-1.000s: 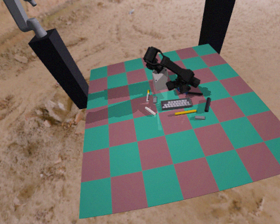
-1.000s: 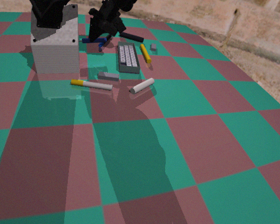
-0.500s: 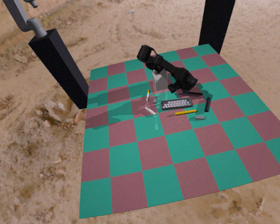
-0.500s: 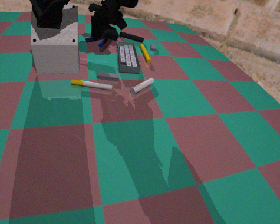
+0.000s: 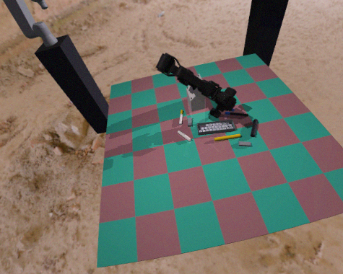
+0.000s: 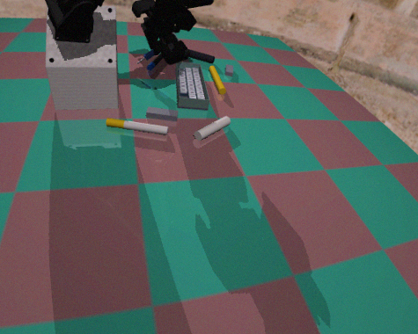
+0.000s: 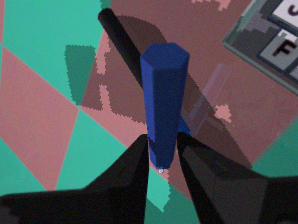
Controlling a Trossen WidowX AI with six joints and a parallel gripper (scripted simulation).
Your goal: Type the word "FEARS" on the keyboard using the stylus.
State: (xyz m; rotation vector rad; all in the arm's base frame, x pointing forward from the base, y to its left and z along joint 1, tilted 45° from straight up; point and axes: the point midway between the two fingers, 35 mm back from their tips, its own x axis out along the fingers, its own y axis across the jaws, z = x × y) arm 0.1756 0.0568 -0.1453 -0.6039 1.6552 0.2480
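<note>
My gripper tip is now 1 cm past the blue stylus and 1 cm above it. Also, from my gripper tip: yellow pen (17 cm ahead, 6 cm to the right, 4 cm below); black marker (15 cm ahead, 11 cm to the left, 4 cm below); blue-tipped dark pen (4 cm below, 3 cm to the left).
</note>
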